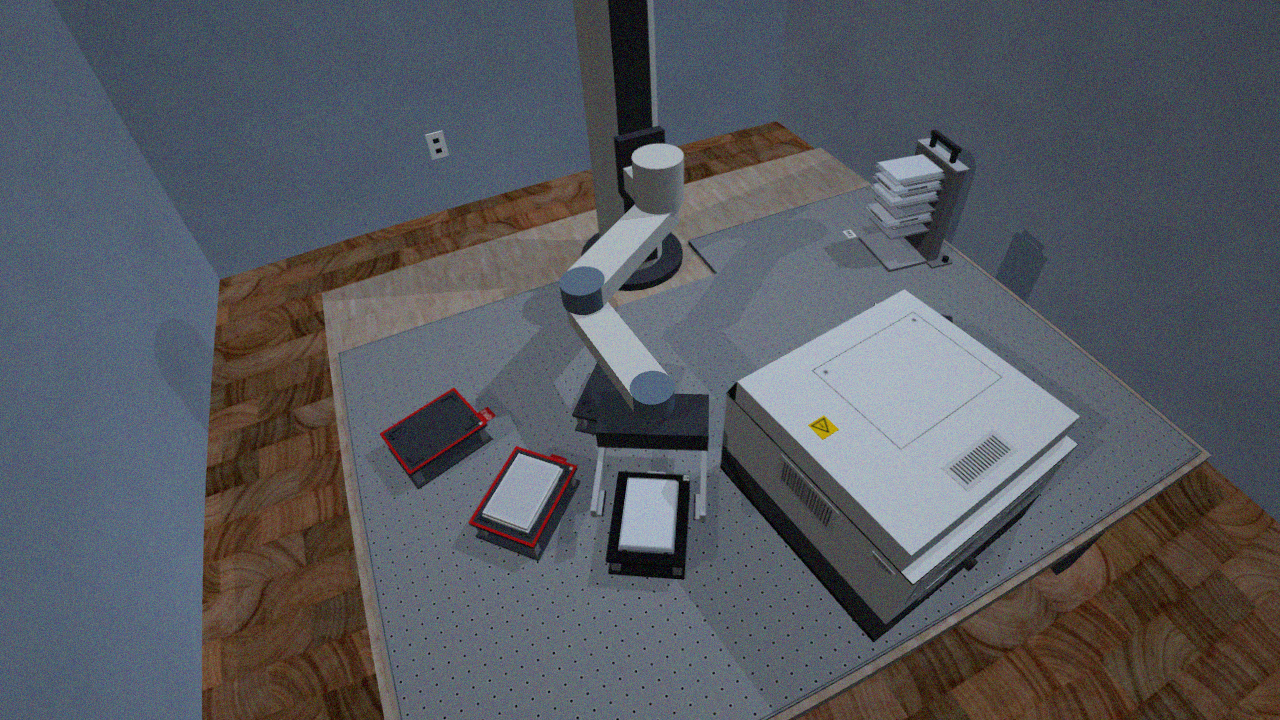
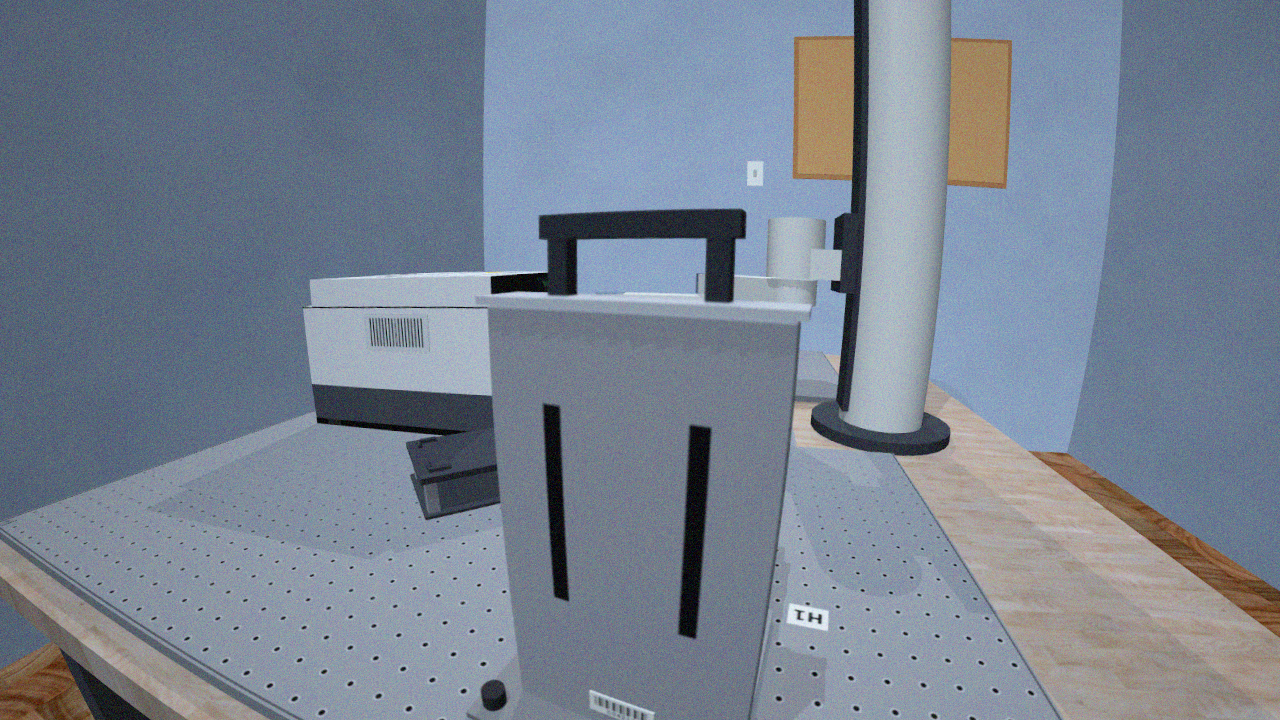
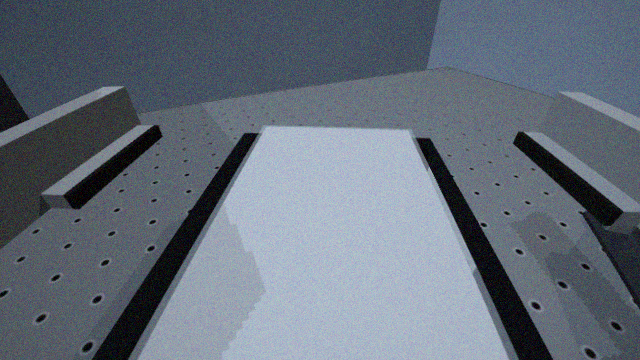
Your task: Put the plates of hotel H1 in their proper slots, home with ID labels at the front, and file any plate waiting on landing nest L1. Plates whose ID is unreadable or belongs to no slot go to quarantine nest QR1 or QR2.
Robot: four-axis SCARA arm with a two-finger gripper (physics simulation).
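Seen in the pictures: gripper, fingertip midpoint: (image 1: pixel 647 516) (image 3: pixel 333 112); arm's base, origin of the base link: (image 2: pixel 877 429).
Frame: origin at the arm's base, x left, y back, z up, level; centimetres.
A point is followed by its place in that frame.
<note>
My gripper (image 1: pixel 648 513) {x -28.3, y -72.2, z 10.1 cm} (image 3: pixel 333 112) {x -28.3, y -72.2, z 10.1 cm} is open and empty. Its fingers stand apart on either side of a white plate (image 1: pixel 650 514) {x -27.3, y -70.8, z 7.7 cm} (image 3: pixel 340 225) {x -26.9, y -69.0, z 7.7 cm}, which lies on a black nest (image 1: pixel 646 563) {x -31.1, y -77.4, z 6.2 cm} (image 3: pixel 471 240) {x -31.7, y -67.3, z 6.3 cm}. The fingertips are near the rear part of this nest; their exact height above it is hard to tell. A second white plate (image 1: pixel 526 490) {x -43.9, y -57.9, z 7.7 cm} lies on a red-rimmed nest. Another red-rimmed nest (image 1: pixel 434 432) {x -55.8, y -37.8, z 6.3 cm} holds no plate. Hotel H1 (image 1: pixel 944 201) {x 62.3, y -35.2, z 18.5 cm} (image 2: pixel 644 376) {x 66.2, y -28.2, z 23.6 cm} stands at the far right with several white plates (image 1: pixel 909 170) {x 55.3, y -29.2, z 24.9 cm} stacked in it; their ID labels are unreadable.
A large white instrument (image 1: pixel 904 376) {x 12.0, y -76.8, z 26.5 cm} (image 2: pixel 398 349) {x 27.7, y -77.6, z 15.2 cm} stands right of the gripper. A dark stand (image 1: pixel 583 413) {x -29.3, y -45.7, z 6.3 cm} is partly hidden behind the gripper body. Another dark stand (image 2: pixel 454 470) {x 45.9, y -54.2, z 6.3 cm} is partly behind the hotel. The arm's column (image 1: pixel 601 116) {x -6.0, y -4.5, z 40.7 cm} (image 2: pixel 904 214) {x 7.4, y -1.3, z 37.4 cm} rises at the table's back.
</note>
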